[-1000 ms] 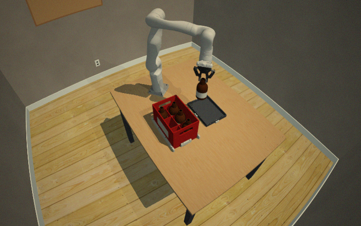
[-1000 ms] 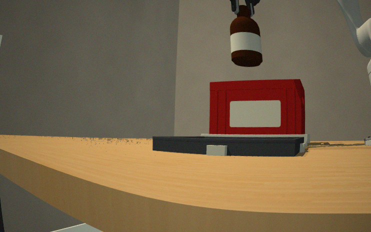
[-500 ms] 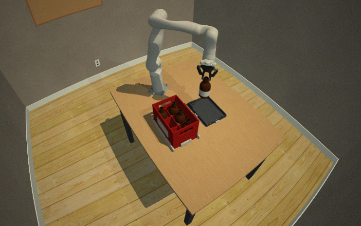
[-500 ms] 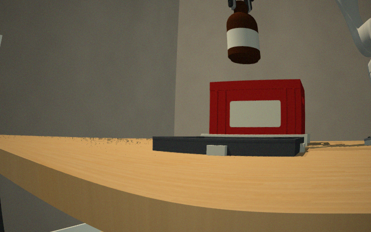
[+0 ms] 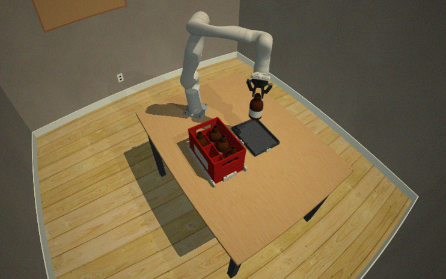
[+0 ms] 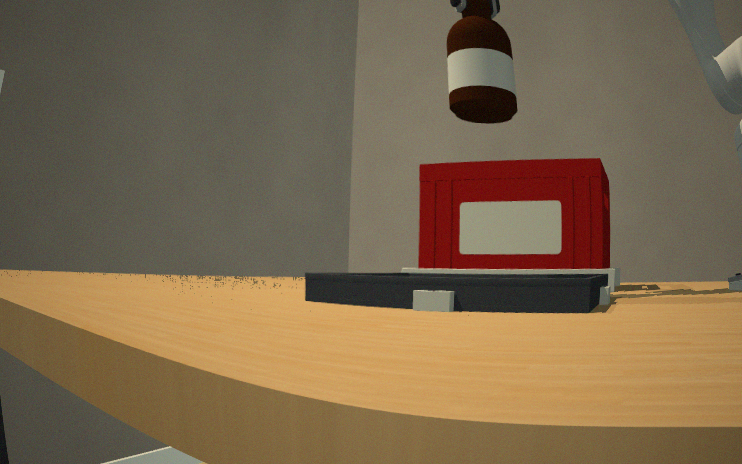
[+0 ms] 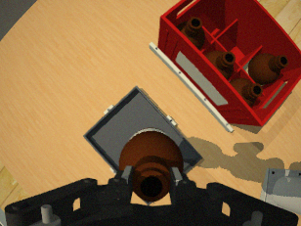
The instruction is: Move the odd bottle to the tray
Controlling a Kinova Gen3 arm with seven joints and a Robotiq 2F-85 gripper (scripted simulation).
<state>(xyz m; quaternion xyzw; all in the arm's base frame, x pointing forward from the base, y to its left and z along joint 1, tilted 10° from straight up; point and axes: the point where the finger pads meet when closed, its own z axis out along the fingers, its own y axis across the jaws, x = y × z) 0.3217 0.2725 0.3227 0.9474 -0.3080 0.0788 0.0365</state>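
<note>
My hand is 32 cm above the dark grey tray, 3 cm to the right of it and 1 cm past it. Also, from my hand: red crate 26 cm to the right, 25 cm below, 6 cm ahead; then glass bottle 25 cm below, 20 cm to the right, 14 cm ahead.
</note>
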